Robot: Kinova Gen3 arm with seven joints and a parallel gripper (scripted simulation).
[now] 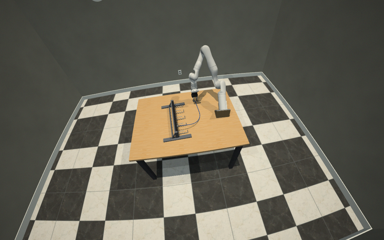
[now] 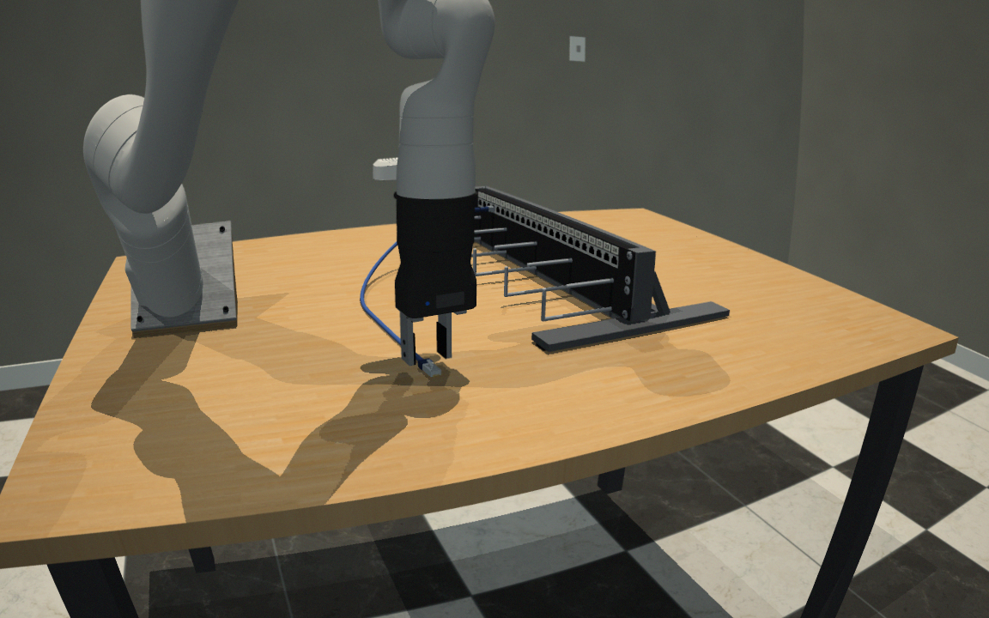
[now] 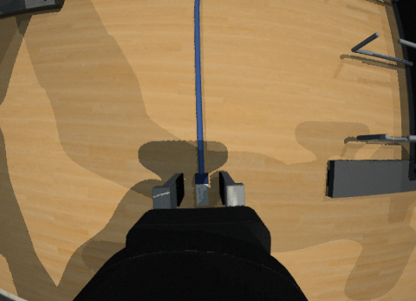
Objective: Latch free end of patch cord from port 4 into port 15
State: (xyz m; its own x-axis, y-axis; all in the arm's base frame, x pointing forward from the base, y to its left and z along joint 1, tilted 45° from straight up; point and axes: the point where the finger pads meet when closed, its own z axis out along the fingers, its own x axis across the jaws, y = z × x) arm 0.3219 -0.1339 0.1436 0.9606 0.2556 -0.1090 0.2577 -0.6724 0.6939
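Right now my hand is 2 cm above the plug and 1 cm to the left of it.
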